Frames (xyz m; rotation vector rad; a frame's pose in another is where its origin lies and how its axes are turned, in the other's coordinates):
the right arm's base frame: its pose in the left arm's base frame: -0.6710 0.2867 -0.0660 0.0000 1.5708 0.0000
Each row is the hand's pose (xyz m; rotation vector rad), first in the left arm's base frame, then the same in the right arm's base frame.
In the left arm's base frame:
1: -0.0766 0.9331 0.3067 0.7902 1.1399 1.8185
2: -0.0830 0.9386 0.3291 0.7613 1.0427 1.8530
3: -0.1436 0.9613 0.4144 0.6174 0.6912 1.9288
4: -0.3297 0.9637 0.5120 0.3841 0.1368 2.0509
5: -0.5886 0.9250 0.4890 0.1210 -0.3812 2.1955
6: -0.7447 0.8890 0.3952 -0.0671 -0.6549 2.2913
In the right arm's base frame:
1: -0.3727 0.6464 0.5944 -0.6670 0.0639 1.6921
2: -0.3951 0.6519 0.5880 -0.7172 -0.0164 1.7174
3: -0.4804 0.6746 0.5274 -0.9036 -0.3309 1.7544
4: -0.5780 0.6770 0.3413 -1.2368 -0.7978 1.8068
5: -0.5550 0.6383 0.0824 -1.6485 -1.1705 1.8408
6: -0.4612 0.6023 -0.0737 -1.9428 -1.3211 1.8322

